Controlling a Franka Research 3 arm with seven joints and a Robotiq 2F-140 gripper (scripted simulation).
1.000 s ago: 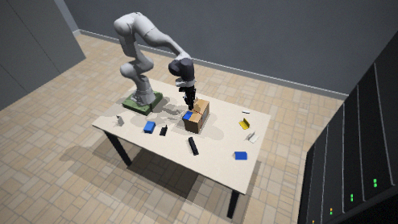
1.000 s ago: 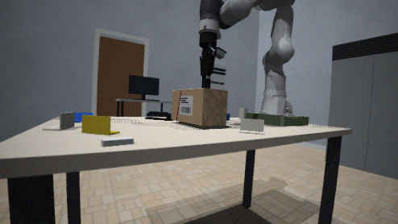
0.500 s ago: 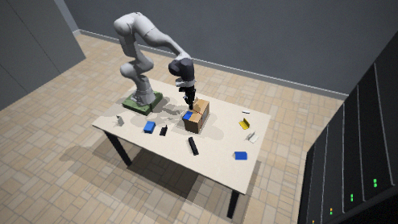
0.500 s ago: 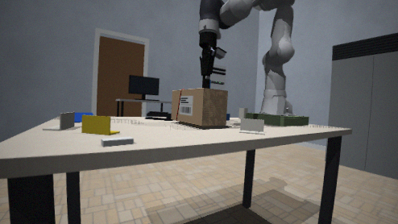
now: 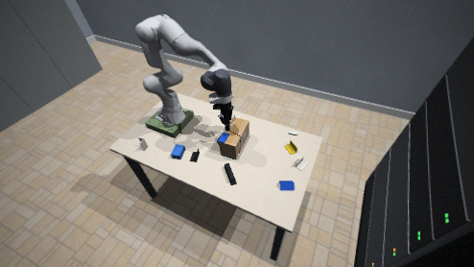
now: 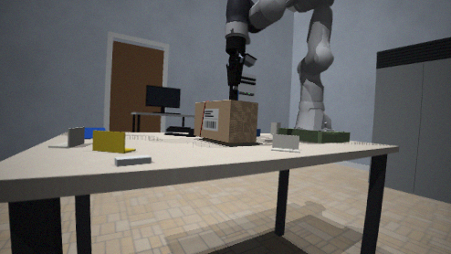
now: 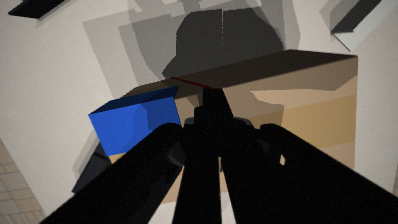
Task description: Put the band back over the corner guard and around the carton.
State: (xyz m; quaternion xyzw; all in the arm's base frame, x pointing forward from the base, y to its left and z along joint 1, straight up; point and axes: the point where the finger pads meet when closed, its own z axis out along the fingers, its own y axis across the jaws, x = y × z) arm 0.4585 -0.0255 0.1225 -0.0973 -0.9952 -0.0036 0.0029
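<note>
My hand is 50 mm short of the brown carton, 10 mm to the right of it and 100 mm above it. Round my hand: yellow angle piece 410 mm ahead, 130 mm to the left, 160 mm below; then white corner guard 500 mm ahead, 30 mm to the left, 160 mm below.
</note>
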